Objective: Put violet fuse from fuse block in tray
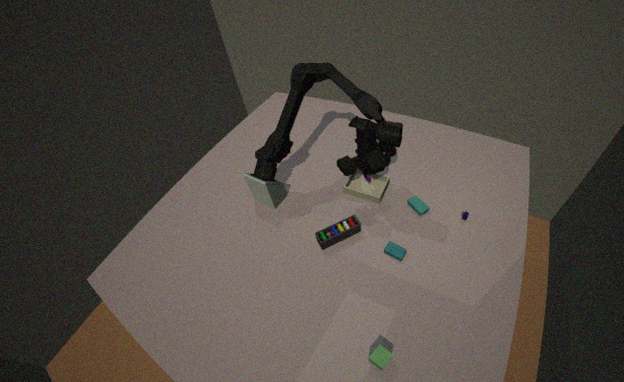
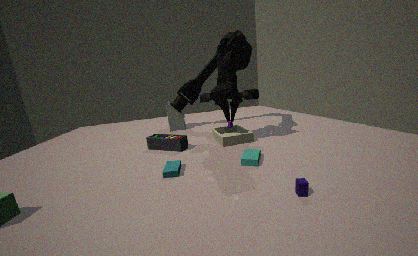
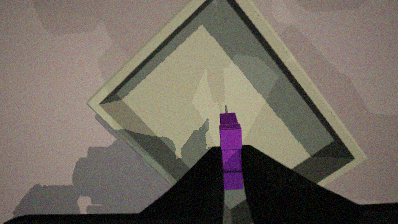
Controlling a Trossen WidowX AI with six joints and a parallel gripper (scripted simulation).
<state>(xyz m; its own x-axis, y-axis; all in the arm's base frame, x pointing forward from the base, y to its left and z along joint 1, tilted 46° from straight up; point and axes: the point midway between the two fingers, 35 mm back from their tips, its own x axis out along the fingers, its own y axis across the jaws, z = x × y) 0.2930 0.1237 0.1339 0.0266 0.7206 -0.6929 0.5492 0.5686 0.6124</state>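
Right now my gripper tip is 10 mm above the violet fuse. Also, from my gripper tip: cream tray: 60 mm below; then green cube: 480 mm to the right, 270 mm ahead, 40 mm below; then dark purple cube: 340 mm ahead, 50 mm below, 20 mm to the left.
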